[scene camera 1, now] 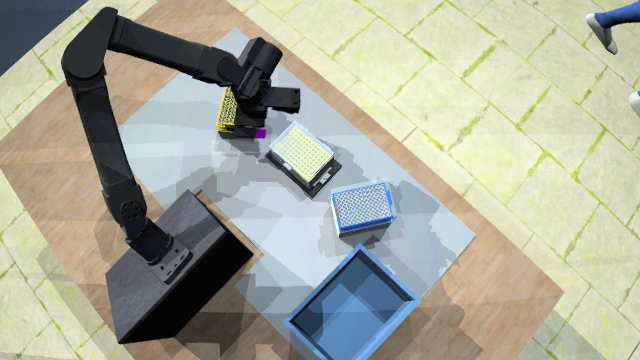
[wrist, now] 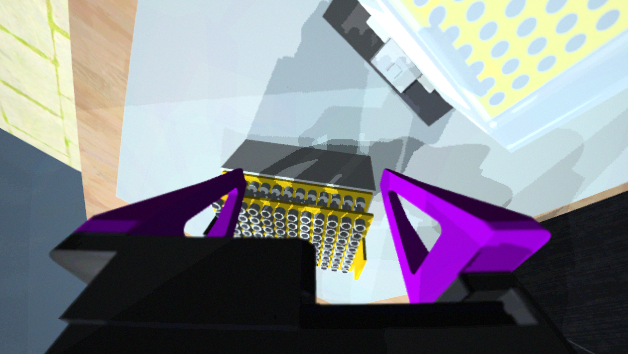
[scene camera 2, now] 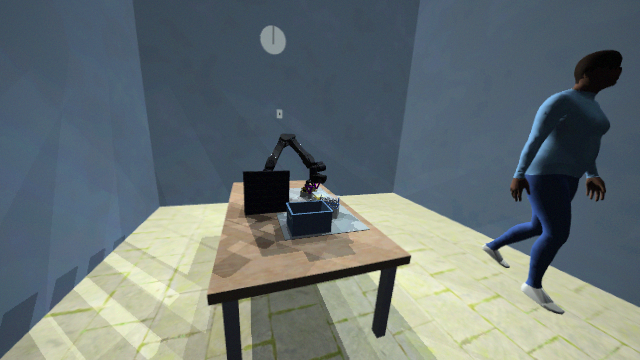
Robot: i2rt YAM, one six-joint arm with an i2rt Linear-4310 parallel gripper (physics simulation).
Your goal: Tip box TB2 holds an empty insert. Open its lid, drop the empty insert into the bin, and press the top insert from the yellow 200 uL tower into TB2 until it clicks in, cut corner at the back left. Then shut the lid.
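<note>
The tip box (scene camera 1: pixel 302 154) (wrist: pixel 487 122) has a clear cover over a pale yellow insert with empty holes; its lid looks shut. It sits in a dark holder (scene camera 1: pixel 312 191) (wrist: pixel 350 27) with a white latch. No label is legible. The yellow tower (scene camera 1: pixel 227 110) (wrist: pixel 320 220) of stacked tip inserts stands on a dark grey base (wrist: pixel 310 162). My gripper (scene camera 1: pixel 243 131) (wrist: pixel 313 176) is open and empty, its purple fingertips at either side of the tower in the wrist view; the arm hides part of the tower. The blue bin (scene camera 1: pixel 389 272) (scene camera 2: pixel 309 222) stands at the mat's lower end.
A blue-topped tip rack (scene camera 1: pixel 362 205) stands between the tip box and the bin. The grey mat (scene camera 1: pixel 280 245) lies on a wooden table (scene camera 1: pixel 520 280) (scene camera 2: pixel 300 270). The arm's black pedestal (scene camera 1: pixel 185 295) (scene camera 2: pixel 266 192) is beside the mat. A person (scene camera 2: pixel 560 135) walks at the right.
</note>
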